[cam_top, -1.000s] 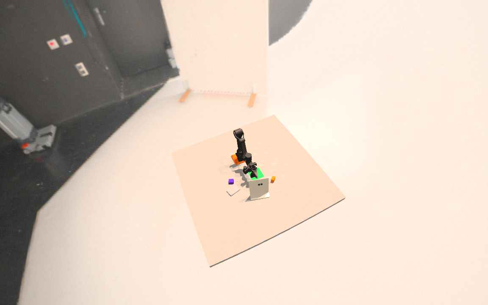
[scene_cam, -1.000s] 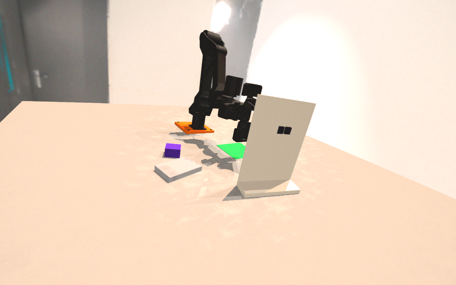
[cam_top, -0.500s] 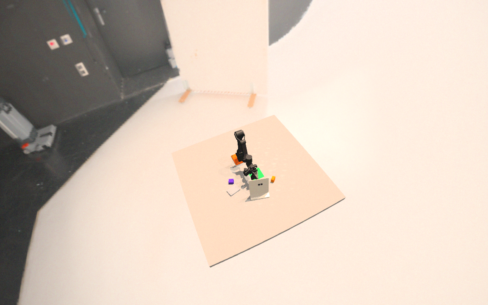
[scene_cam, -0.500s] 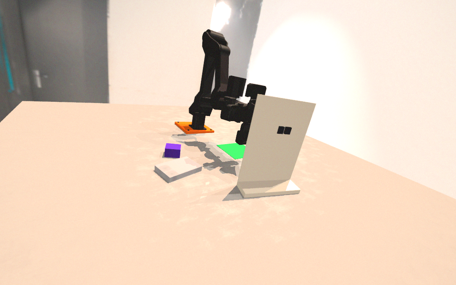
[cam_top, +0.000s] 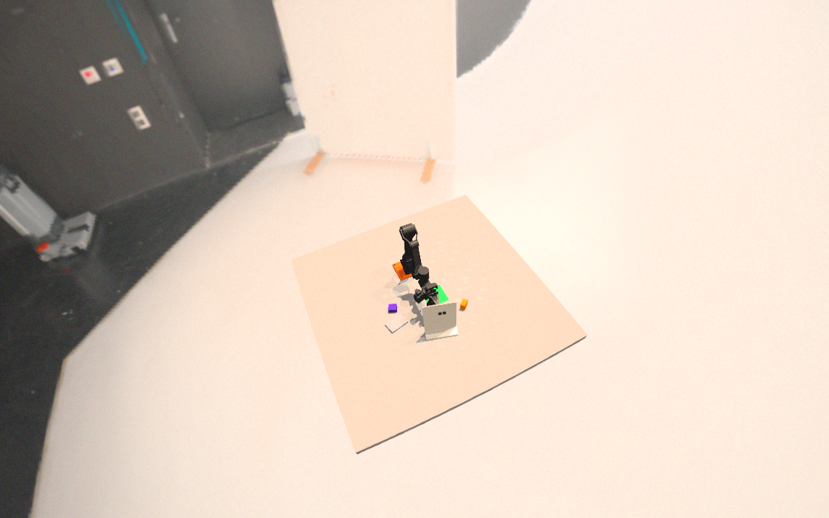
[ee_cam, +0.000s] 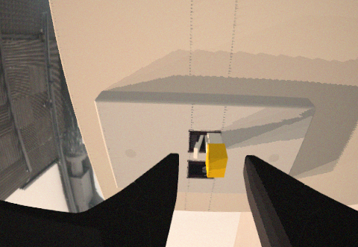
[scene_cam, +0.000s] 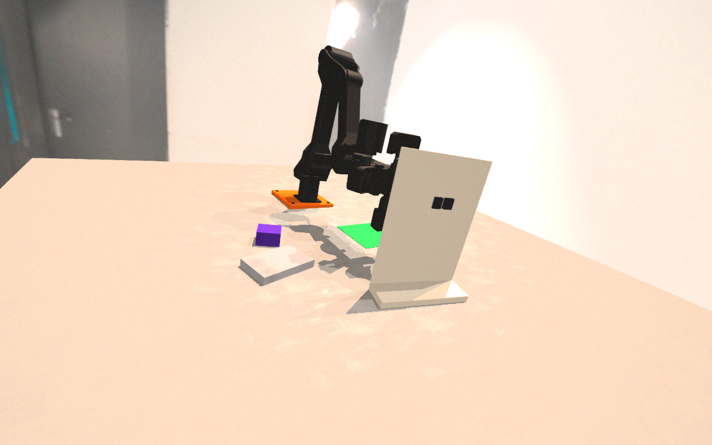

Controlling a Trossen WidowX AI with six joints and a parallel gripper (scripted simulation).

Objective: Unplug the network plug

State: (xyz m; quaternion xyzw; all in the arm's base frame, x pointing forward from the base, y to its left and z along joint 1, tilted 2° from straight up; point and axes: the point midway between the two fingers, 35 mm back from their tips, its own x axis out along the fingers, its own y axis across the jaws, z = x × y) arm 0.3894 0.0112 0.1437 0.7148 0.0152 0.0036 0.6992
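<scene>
My gripper tip is now 10 mm short of the network plug. Round my gripper tip: orange cube (60 mm behind, 170 mm to the left, 140 mm below); green marked square (190 mm behind, 50 mm to the left, 160 mm below); upright panel (40 mm ahead, 50 mm below).
</scene>
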